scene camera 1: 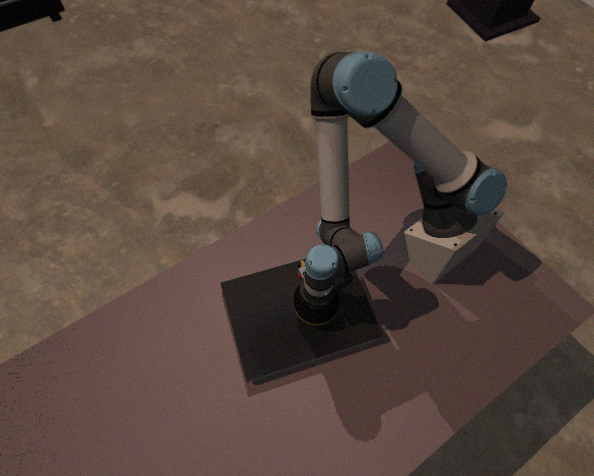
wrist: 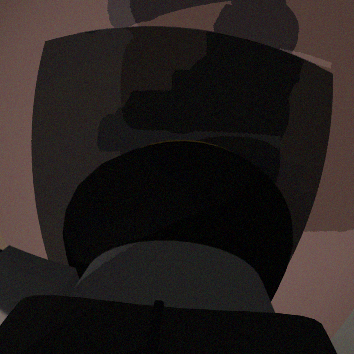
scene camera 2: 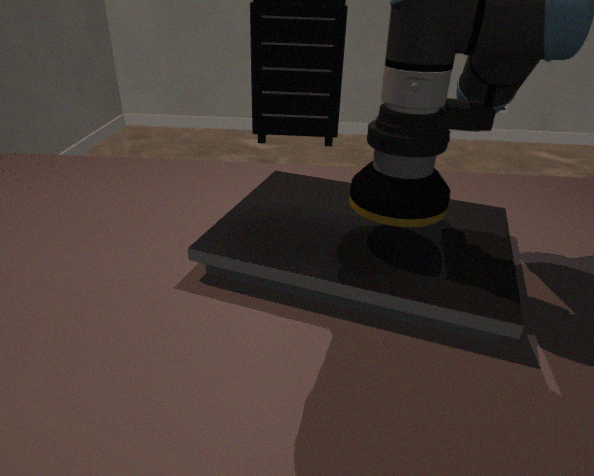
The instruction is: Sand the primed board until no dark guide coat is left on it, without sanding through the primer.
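Seen in the pictures: arm's base at its link origin: point(scene camera 1: 449, 222).
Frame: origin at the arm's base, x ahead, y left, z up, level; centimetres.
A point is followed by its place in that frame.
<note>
The primed board point(scene camera 1: 265, 330) {y 2.4, x 61.1, z -11.4 cm} point(scene camera 2: 280, 225) {y 3.9, x 61.2, z -11.4 cm} point(wrist: 75, 120) {y -6.3, x 37.2, z -11.5 cm} lies flat on a raised support on the table. Its top looks dark all over, with arm shadows across it; where guide coat ends and shadow begins cannot be told. My sander point(scene camera 1: 317, 307) point(scene camera 2: 399, 200) point(wrist: 177, 195), a black round head with a yellow-edged pad, is upright over the board, toward the robot-base side of its middle. In scene camera 2 the pad stands a little above the surface, with its shadow apart below it. The sander has no fingers. It hides part of the board in the wrist view.
The pinkish table point(scene camera 1: 150, 350) {y -8.1, x 92.0, z -15.8 cm} point(scene camera 2: 100, 300) {y 20.3, x 79.9, z -15.8 cm} point(wrist: 15, 100) {y -20.9, x 31.9, z -15.8 cm} extends around the board. The robot's pale base block point(scene camera 1: 425, 255) {y 3.8, x 9.0, z -6.6 cm} stands beyond the board at the right in scene camera 1. A black drawer cabinet point(scene camera 2: 297, 80) stands on the floor by the wall.
</note>
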